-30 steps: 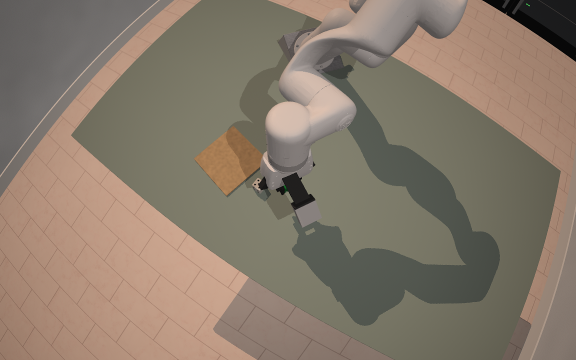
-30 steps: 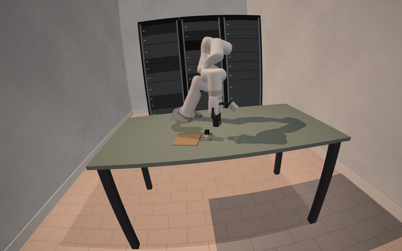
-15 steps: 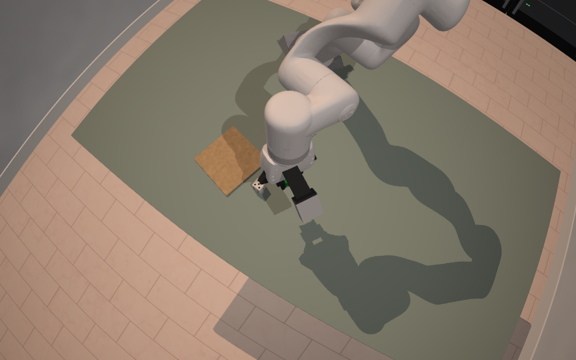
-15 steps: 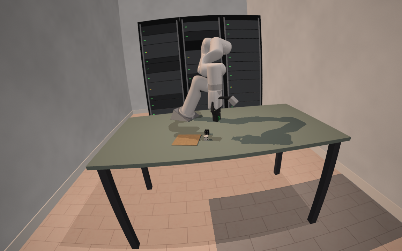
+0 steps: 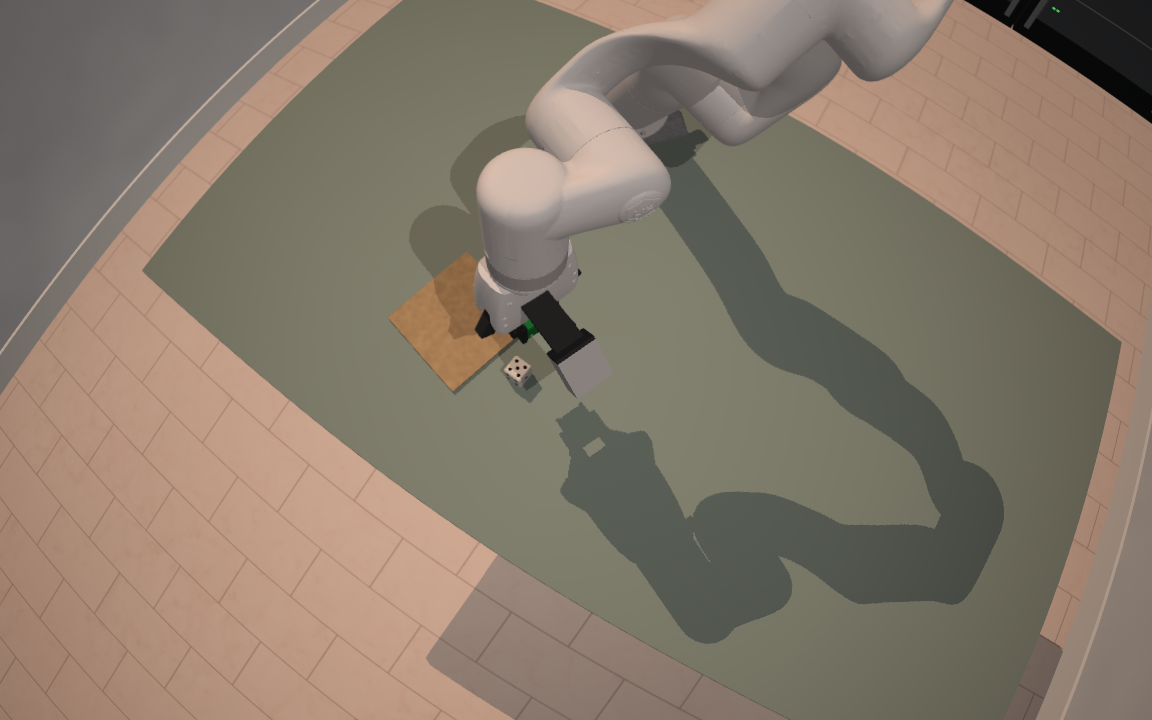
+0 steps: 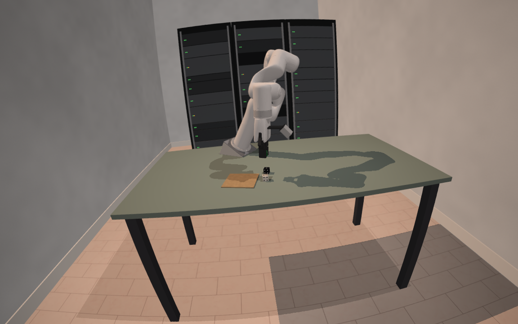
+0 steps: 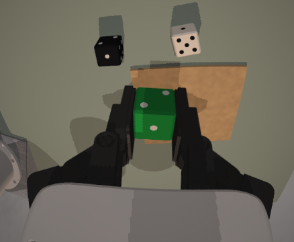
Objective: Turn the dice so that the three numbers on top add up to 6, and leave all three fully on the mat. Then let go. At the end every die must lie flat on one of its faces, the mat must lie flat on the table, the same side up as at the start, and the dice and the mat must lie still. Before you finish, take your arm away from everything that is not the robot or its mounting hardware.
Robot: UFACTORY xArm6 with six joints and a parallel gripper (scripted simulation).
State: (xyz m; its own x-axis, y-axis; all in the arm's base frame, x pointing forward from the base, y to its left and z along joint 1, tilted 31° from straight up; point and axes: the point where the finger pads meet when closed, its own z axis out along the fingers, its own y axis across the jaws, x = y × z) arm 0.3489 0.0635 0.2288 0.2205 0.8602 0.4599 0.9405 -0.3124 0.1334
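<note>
The brown mat is 3 cm ahead of my hand, 11 cm to the right of it and 12 cm below it. From my hand the other things lie so: white die (3 cm ahead, 11 cm below); then black die (5 cm behind, 11 cm below); then green die (1 cm below).
</note>
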